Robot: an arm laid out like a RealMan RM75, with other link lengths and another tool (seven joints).
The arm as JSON. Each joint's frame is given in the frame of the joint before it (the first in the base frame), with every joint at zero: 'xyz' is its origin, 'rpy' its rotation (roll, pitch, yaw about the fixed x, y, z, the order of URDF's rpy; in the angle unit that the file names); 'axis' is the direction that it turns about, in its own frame. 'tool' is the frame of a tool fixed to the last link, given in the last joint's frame.
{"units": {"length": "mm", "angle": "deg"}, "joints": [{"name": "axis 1", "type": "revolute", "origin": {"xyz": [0.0, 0.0, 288.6], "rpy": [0.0, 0.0, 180.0]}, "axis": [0.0, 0.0, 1.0]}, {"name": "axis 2", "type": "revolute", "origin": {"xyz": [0.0, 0.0, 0.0], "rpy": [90.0, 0.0, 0.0]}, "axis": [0.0, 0.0, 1.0]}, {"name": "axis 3", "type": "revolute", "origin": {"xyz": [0.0, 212.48, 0.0], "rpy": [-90.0, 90.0, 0.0]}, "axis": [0.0, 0.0, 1.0]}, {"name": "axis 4", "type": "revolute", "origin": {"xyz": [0.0, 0.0, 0.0], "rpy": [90.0, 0.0, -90.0]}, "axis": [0.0, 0.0, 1.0]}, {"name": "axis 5", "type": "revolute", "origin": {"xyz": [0.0, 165.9, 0.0], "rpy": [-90.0, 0.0, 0.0]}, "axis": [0.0, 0.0, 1.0]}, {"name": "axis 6", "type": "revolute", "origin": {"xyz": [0.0, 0.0, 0.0], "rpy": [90.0, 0.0, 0.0]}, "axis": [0.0, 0.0, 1.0]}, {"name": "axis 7", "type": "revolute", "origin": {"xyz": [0.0, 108.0, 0.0], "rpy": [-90.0, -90.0, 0.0]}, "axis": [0.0, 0.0, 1.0]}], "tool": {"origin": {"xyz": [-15.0, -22.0, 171.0], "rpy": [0.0, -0.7, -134.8]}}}
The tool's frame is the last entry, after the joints.
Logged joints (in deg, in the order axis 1, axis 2, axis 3, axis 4, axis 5, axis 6, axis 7), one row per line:
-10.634 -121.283 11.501 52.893 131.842 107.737 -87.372
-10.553 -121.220 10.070 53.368 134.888 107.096 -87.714
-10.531 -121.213 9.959 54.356 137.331 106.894 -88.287
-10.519 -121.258 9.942 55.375 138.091 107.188 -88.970
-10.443 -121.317 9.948 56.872 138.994 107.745 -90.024
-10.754 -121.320 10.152 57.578 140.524 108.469 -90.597
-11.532 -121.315 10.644 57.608 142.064 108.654 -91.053
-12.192 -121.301 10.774 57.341 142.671 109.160 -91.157
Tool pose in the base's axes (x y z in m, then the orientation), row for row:
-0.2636 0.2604 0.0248 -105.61 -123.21 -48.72
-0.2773 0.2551 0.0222 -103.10 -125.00 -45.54
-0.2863 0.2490 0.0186 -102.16 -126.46 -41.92
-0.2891 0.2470 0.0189 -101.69 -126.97 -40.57
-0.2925 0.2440 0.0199 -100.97 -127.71 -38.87
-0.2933 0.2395 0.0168 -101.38 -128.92 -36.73
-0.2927 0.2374 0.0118 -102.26 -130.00 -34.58
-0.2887 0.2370 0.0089 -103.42 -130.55 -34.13
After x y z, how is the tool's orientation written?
As a rotation vector, in degrees.
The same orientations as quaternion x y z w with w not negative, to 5 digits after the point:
-0.62066 -0.72410 -0.28632 0.09208
-0.60937 -0.73881 -0.26916 0.10183
-0.60511 -0.74904 -0.24830 0.10551
-0.60303 -0.75294 -0.24058 0.10752
-0.59959 -0.75838 -0.23082 0.10992
-0.59994 -0.76291 -0.21736 0.10393
-0.60238 -0.76578 -0.20370 0.09605
-0.60600 -0.76497 -0.19999 0.08706

